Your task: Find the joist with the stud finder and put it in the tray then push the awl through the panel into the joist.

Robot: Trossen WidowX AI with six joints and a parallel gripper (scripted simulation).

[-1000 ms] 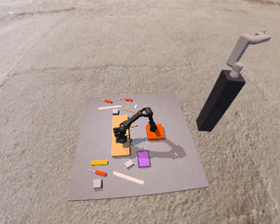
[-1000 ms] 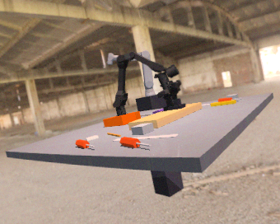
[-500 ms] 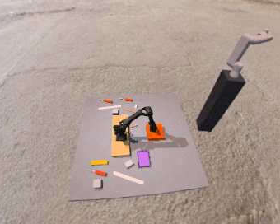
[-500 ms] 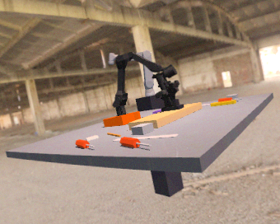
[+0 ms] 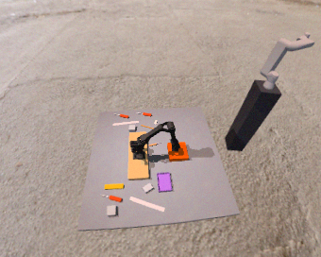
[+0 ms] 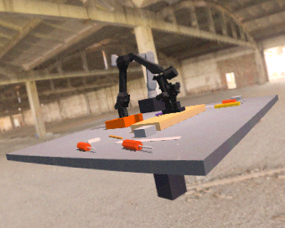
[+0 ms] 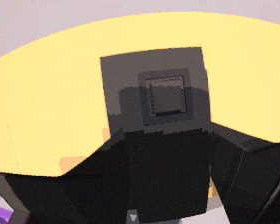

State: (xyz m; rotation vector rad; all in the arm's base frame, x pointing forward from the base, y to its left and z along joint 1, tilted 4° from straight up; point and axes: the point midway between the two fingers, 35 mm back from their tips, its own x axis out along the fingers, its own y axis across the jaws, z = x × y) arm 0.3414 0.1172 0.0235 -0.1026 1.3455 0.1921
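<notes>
Now: the purple tray 270 mm behind my gripper tip, 210 mm to the left of it and 50 mm below it. Round my gripper tip: stud finder 10 mm ahead, 20 mm above; awl 150 mm behind, 190 mm to the right, 60 mm below; yellow bar 160 mm ahead, 310 mm to the left, 60 mm below.
</notes>
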